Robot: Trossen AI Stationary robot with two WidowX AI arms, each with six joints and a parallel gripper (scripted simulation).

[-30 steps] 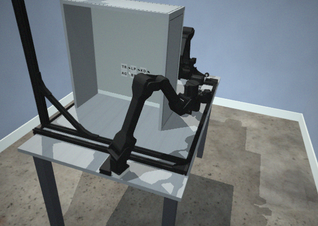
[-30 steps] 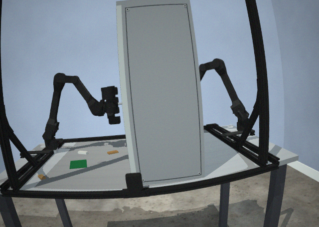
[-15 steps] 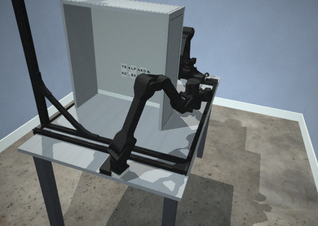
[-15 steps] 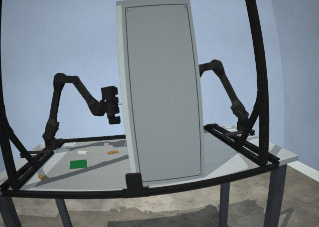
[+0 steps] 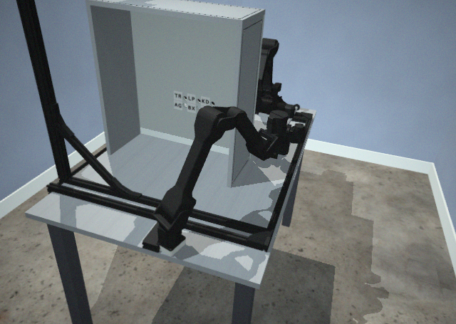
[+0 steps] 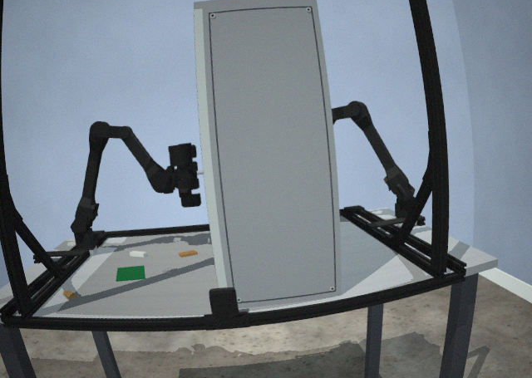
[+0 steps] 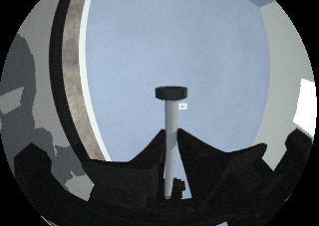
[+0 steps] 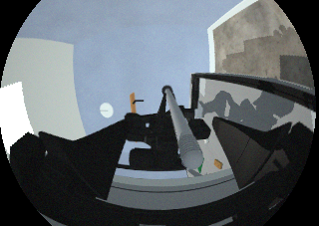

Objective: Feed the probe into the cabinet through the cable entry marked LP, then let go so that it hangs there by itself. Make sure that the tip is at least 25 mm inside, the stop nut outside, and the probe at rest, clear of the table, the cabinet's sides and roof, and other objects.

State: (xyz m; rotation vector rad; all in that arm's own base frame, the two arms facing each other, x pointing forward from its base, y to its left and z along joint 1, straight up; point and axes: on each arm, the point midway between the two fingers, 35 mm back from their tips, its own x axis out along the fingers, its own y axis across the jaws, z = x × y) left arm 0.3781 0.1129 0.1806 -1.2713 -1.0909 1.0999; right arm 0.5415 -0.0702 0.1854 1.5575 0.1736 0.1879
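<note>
My right hand is 80 mm to the right of the rod and 10 mm above it. Round my right hand: white block (240 mm behind, 310 mm to the left, 200 mm below); then green patch (410 mm behind, 290 mm to the left, 200 mm below); then LP label (390 mm behind, 30 mm to the left, 10 mm above).
The rod lies 6 cm to the right of my left hand and 3 cm ahead of it. Also, from my left hand: white block 21 cm behind, 19 cm below, 16 cm to the left; green patch 38 cm behind, 20 cm below, 15 cm to the left; LP label 36 cm behind, 11 cm to the right, 2 cm above.
</note>
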